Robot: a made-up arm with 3 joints. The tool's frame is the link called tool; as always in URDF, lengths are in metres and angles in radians. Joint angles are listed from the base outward. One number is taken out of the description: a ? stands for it. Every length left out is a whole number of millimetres.
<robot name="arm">
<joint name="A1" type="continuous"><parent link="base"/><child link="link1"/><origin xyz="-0.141 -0.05 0.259" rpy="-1.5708 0 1.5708"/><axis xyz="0 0 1"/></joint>
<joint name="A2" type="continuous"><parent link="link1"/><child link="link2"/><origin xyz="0.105 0.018 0" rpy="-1.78 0.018 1.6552"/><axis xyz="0 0 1"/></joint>
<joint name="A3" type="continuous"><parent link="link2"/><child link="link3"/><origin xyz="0.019 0.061 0" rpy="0.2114 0.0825 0.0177"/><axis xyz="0 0 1"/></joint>
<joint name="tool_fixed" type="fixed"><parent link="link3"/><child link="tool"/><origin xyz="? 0.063 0" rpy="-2.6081 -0.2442 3.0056"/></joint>
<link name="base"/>
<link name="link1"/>
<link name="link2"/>
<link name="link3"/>
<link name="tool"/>
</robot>
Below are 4 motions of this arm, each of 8 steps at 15 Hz.
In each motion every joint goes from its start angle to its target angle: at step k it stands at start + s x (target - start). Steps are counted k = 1, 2, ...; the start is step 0. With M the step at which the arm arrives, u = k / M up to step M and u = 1 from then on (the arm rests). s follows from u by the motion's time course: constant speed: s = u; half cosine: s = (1 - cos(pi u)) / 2; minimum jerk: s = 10 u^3 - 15 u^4 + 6 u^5.
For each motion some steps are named. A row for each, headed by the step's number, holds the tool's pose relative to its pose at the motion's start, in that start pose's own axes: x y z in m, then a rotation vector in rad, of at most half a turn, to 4 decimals.
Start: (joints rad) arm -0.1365 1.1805 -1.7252
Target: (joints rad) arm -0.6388 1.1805 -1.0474
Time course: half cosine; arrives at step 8
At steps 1, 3, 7, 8:
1: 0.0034 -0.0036 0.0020 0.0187 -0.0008 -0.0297
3: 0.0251 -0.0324 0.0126 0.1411 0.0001 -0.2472
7: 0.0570 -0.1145 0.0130 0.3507 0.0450 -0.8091
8: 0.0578 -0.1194 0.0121 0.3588 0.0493 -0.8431

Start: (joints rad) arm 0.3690 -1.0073 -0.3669
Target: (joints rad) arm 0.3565 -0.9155 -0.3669
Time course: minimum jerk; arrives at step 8
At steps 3, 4, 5, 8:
3: 0.0027 -0.0019 0.0025 0.0135 -0.0078 -0.0210
4: 0.0048 -0.0036 0.0045 0.0246 -0.0140 -0.0383
5: 0.0069 -0.0053 0.0064 0.0356 -0.0203 -0.0555
8: 0.0094 -0.0074 0.0089 0.0491 -0.0278 -0.0767

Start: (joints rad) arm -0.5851 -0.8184 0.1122
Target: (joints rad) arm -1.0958 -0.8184 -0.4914
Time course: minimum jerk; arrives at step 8
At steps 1, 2, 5, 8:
1: 0.0001 0.0003 0.0002 0.0034 0.0104 0.0064
2: 0.0005 0.0017 0.0014 0.0230 0.0661 0.0423
5: -0.0018 0.0079 0.0183 0.2048 0.4194 0.3286
8: -0.0040 0.0068 0.0308 0.3073 0.5476 0.4713

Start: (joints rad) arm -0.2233 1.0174 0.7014
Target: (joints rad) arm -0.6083 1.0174 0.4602
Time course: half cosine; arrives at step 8
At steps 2, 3, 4, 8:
2: -0.0003 0.0057 -0.0078 -0.0601 0.0069 0.0094
3: -0.0005 0.0115 -0.0170 -0.1267 0.0165 0.0185
4: -0.0005 0.0173 -0.0283 -0.2050 0.0304 0.0276
8: 0.0007 0.0275 -0.0601 -0.4076 0.0796 0.0422

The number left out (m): -0.079
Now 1 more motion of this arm.
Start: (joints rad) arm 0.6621 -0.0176 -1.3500
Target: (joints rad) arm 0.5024 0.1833 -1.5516
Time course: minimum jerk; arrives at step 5
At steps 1, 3, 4, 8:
1: 0.0001 -0.0009 0.0018 0.0113 0.0016 0.0027
3: 0.0009 -0.0126 0.0207 0.1326 0.0171 0.0323
4: 0.0012 -0.0182 0.0280 0.1827 0.0224 0.0447
8: 0.0012 -0.0195 0.0296 0.1938 0.0234 0.0475

